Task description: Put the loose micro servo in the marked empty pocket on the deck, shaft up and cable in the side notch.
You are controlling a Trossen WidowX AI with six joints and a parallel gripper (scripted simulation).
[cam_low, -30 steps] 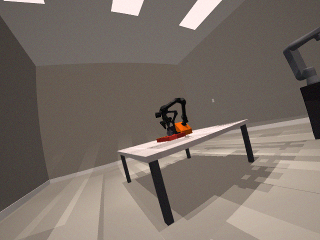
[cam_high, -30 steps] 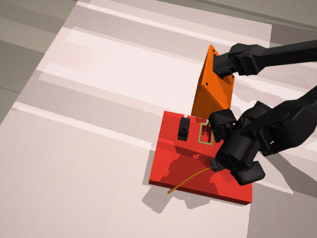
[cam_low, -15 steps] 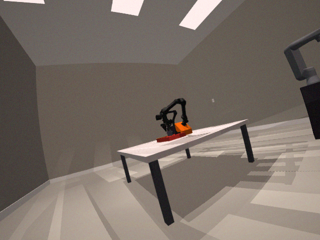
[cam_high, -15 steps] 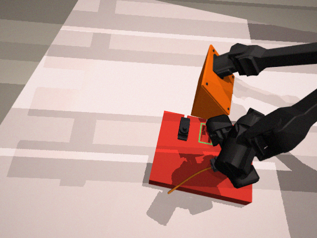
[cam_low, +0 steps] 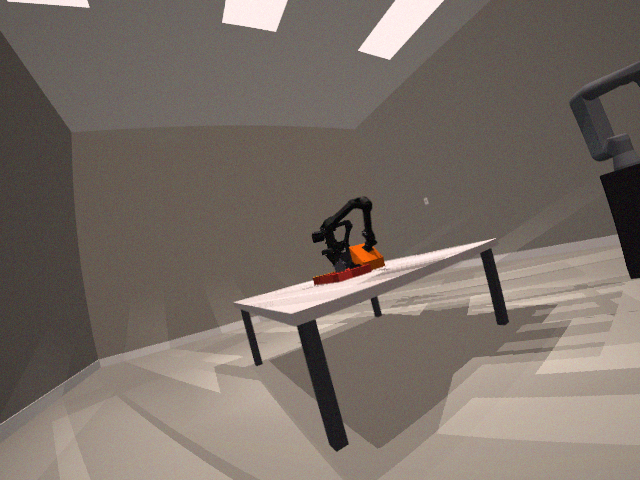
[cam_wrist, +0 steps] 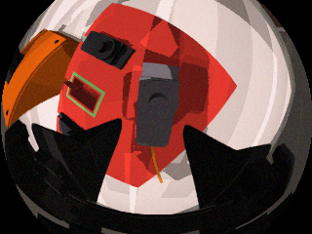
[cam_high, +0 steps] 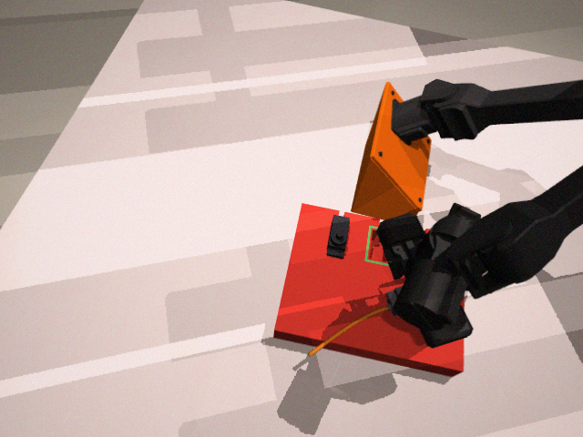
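Now: the red deck 7 cm below my gripper tip and 4 cm to the right of it.
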